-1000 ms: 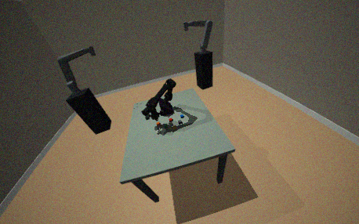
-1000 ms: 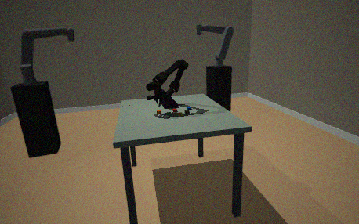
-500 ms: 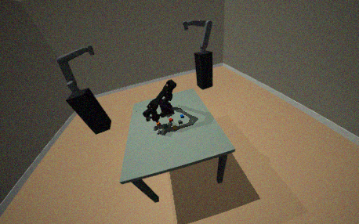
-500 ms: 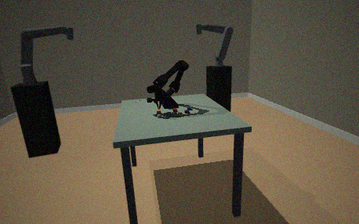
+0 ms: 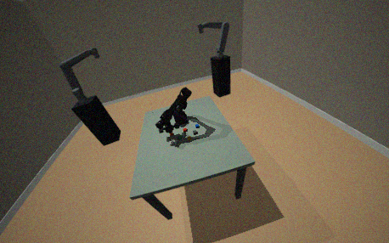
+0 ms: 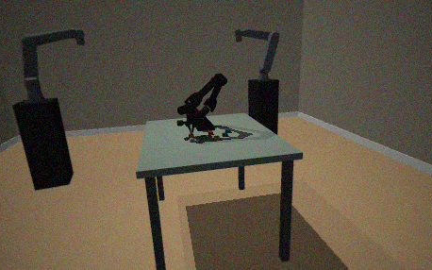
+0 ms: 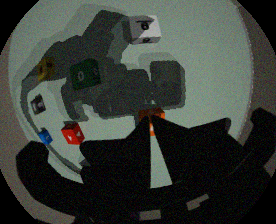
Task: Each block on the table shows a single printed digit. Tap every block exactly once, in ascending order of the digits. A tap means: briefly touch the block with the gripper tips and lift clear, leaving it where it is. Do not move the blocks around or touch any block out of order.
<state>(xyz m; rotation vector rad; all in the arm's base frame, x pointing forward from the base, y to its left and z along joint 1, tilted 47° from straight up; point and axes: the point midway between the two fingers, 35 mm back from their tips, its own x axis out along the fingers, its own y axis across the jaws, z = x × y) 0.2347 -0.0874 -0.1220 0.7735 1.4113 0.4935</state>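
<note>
Right now my gripper tip is 1 cm past the orange block and 1 cm above it. Round my gripper tip: green block (8 cm ahead, 6 cm to the left, 1 cm below); red block (14 cm to the left, 1 cm below); white block (11 cm ahead, 2 cm to the right, 1 cm below).
</note>
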